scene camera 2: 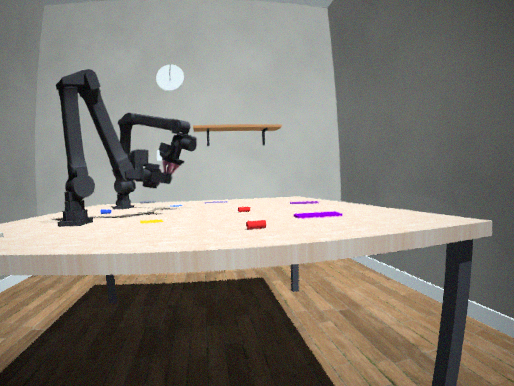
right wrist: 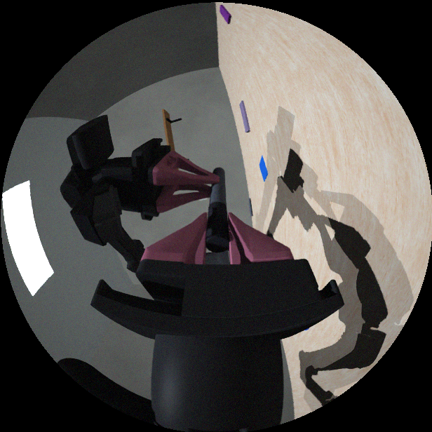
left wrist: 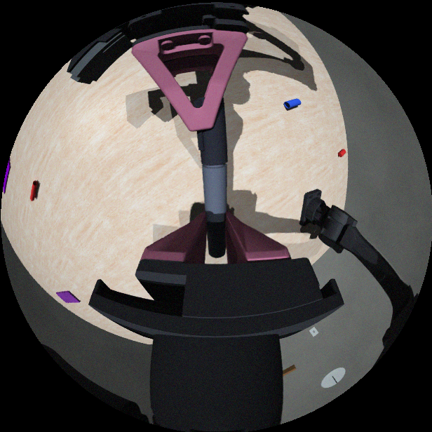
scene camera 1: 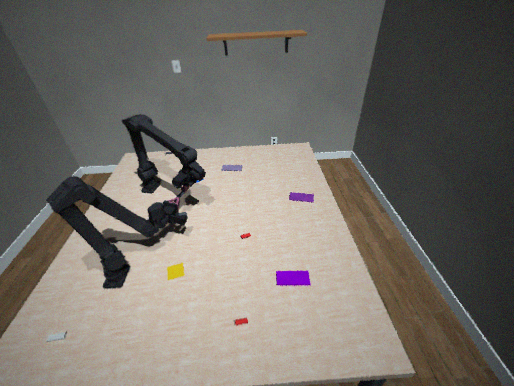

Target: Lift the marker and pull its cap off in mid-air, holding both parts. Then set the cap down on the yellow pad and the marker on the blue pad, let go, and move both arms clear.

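Frame: origin at the left arm's base, x right, y ahead, z up, level; millimetres.
Seen in the pictures: left gripper, fingertip midpoint: [scene camera 1: 184, 191]; right gripper, fingertip midpoint: [scene camera 1: 178, 198]; left arm's base, link origin: [scene camera 2: 123, 208] [scene camera 1: 151, 187]; right arm's base, link origin: [scene camera 2: 76, 224] [scene camera 1: 117, 276].
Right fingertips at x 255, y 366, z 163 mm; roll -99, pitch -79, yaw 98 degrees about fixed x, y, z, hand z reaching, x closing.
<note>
Pixels of each thing's top centre, then the offset from my right fingertips to it.
- yellow pad, top centre: [scene camera 2: 151, 221] [scene camera 1: 175, 271] dz -162, dx +336, dy +112 mm
- blue pad, top centre: [scene camera 2: 175, 205] [scene camera 1: 196, 179] dz -162, dx -407, dy -96 mm
- lavender block, top centre: [scene camera 1: 231, 167] dz -155, dx -585, dy +114 mm
- pale piece, top centre: [scene camera 1: 56, 336] dz -151, dx +709, dy -207 mm
- blue cylinder, top centre: [scene camera 2: 105, 209] dz -142, dx +67, dy -265 mm
My left gripper [scene camera 1: 186, 188] [left wrist: 215, 217] is shut on the marker [left wrist: 215, 190], a grey-blue barrel with a black end. My right gripper [scene camera 1: 177, 199] [right wrist: 217, 218] is shut on the dark cap [left wrist: 214, 145] [right wrist: 217, 235]. Both parts are in the air, in line, with no gap visible between cap and barrel. The yellow pad [scene camera 1: 175, 271] [scene camera 2: 151, 221] lies below the right arm in scene camera 1. The blue pad [scene camera 1: 198, 181] [scene camera 2: 176, 205] [right wrist: 263, 169] is mostly hidden behind the left gripper in scene camera 1.
Red cylinders [scene camera 1: 245, 235] [scene camera 1: 241, 321] and purple blocks [scene camera 1: 293, 278] [scene camera 1: 301, 197] lie on the table. A lavender block [scene camera 1: 232, 168] is near the back, and a pale piece [scene camera 1: 56, 336] is at the front left. A blue cylinder [scene camera 2: 106, 211] [left wrist: 292, 104] lies near the arms.
</note>
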